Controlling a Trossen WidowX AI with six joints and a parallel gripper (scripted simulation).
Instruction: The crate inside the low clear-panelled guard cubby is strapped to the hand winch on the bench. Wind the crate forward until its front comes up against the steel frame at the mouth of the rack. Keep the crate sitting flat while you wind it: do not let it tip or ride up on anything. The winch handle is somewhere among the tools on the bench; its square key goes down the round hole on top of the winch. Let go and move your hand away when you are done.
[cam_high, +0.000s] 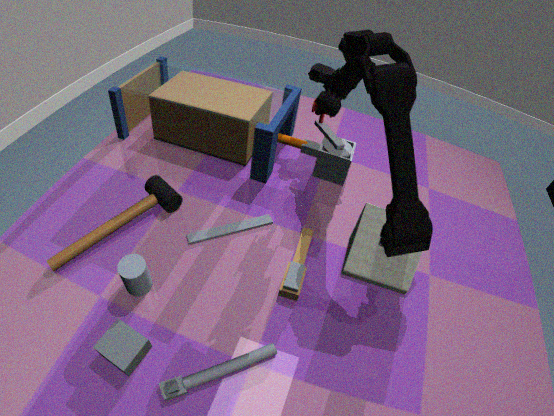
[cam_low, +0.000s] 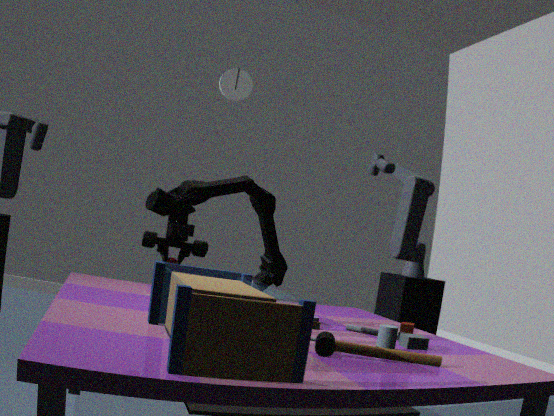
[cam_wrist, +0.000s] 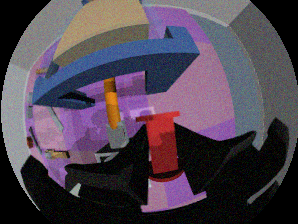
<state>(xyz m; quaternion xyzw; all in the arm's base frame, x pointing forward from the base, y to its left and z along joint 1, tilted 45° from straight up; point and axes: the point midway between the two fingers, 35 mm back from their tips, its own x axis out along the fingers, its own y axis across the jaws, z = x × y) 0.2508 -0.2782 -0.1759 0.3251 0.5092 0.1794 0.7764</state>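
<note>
Right now the grey crank handle is 40 mm behind my gripper tip, 30 mm to the left of it and 30 mm below it. From my gripper tip the other things lie so: grey winch 100 mm behind, 60 mm to the left, 100 mm below; blue frame 80 mm ahead, 70 mm to the left, 20 mm below; red knob 20 mm behind.
</note>
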